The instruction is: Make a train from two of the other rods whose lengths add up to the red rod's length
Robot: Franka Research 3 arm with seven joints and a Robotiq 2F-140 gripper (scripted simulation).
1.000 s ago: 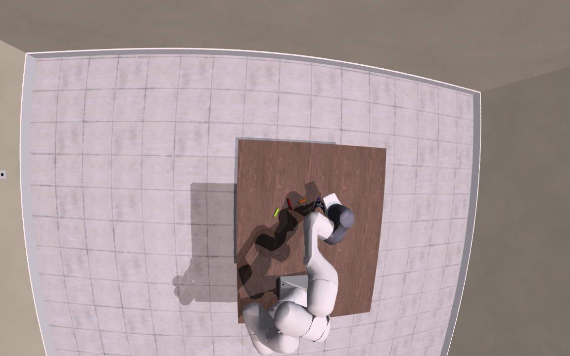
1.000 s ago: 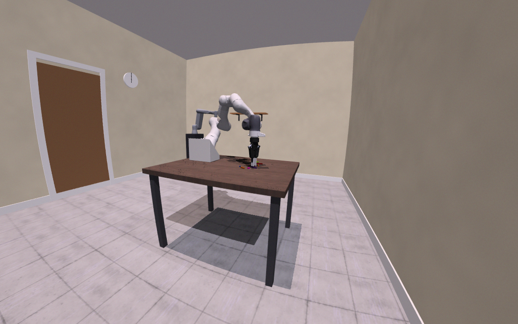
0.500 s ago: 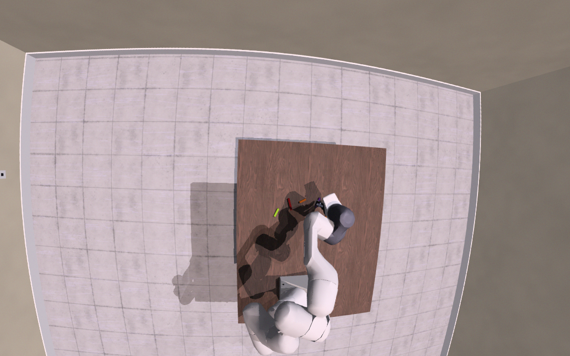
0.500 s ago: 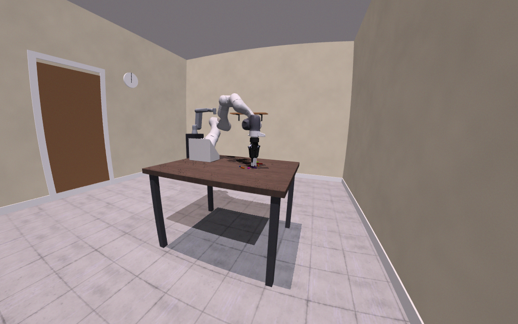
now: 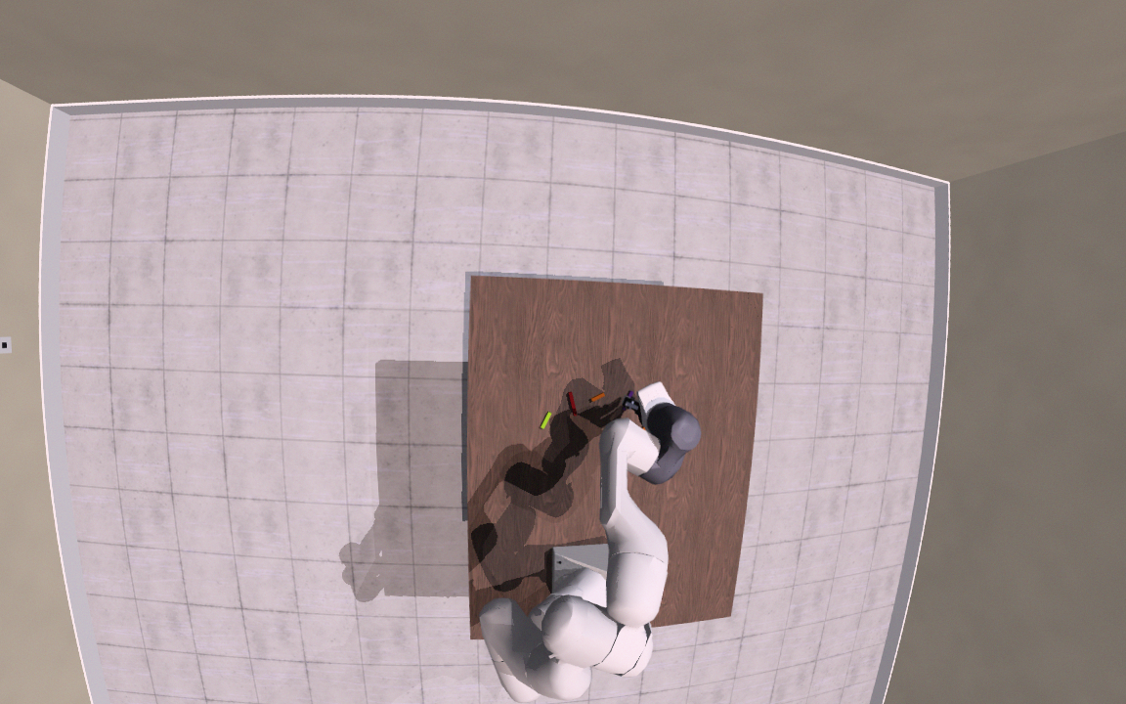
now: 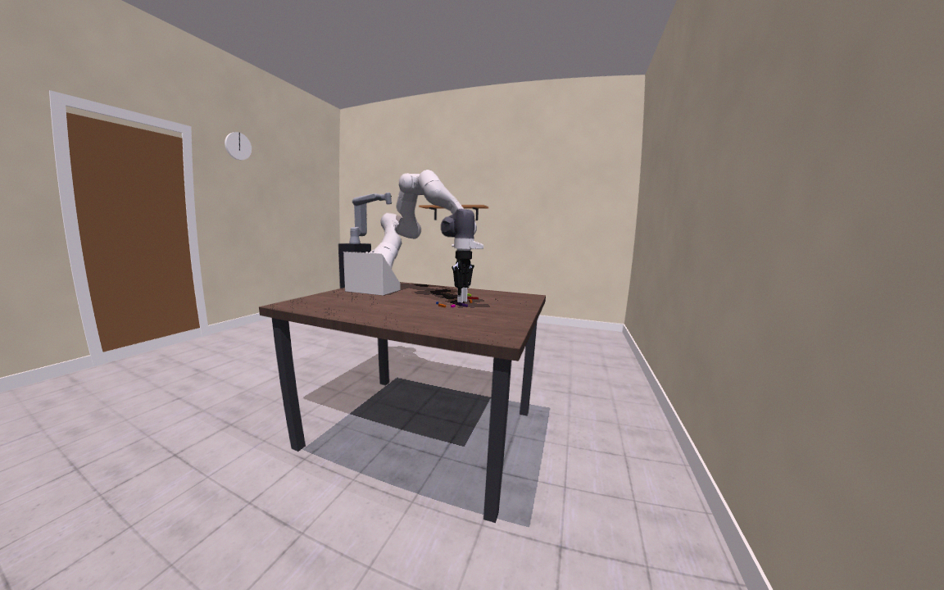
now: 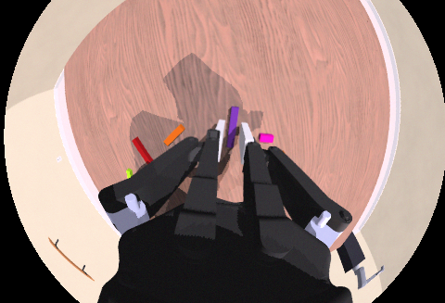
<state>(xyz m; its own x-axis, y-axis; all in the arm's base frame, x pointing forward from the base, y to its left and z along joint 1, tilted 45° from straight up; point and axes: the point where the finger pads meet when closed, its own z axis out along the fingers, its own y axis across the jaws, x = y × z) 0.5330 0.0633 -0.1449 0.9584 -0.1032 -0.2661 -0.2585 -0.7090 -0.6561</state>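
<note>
The purple rod is 50 mm below my hand. Also, from my hand: small blue rod: 110 mm behind, 30 mm to the right, 50 mm below; magenta rod: 20 mm behind, 50 mm to the right, 50 mm below; red rod: 30 mm behind, 160 mm to the left, 50 mm below.
</note>
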